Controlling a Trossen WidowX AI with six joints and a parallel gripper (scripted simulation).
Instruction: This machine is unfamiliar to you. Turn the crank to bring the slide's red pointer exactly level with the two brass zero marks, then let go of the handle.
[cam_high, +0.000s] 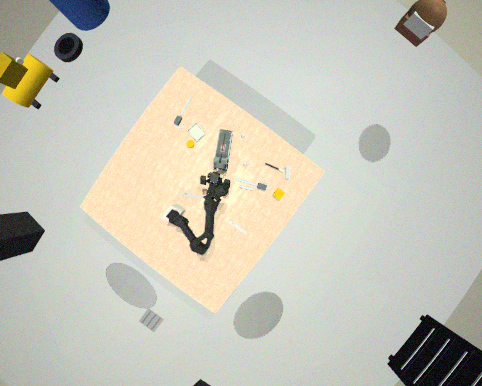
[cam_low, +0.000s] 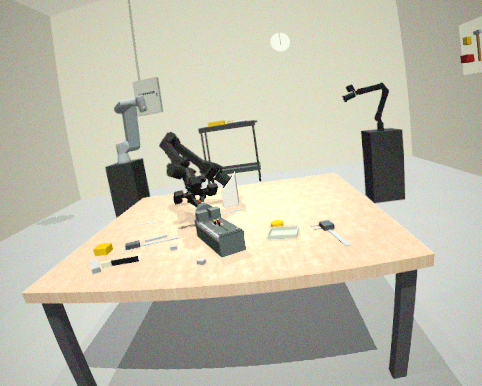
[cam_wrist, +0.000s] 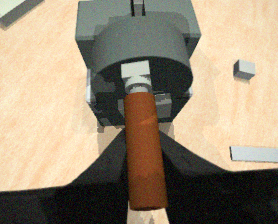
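Right now my gripper tip is 20 mm below the crank. From my gripper tip the other things lie so: red pointer: 170 mm ahead, 100 mm to the left, 10 mm below; brown crank handle: 10 mm behind, 10 mm to the right, 30 mm above; yellow disc: 30 mm ahead, 290 mm to the left, 80 mm below.
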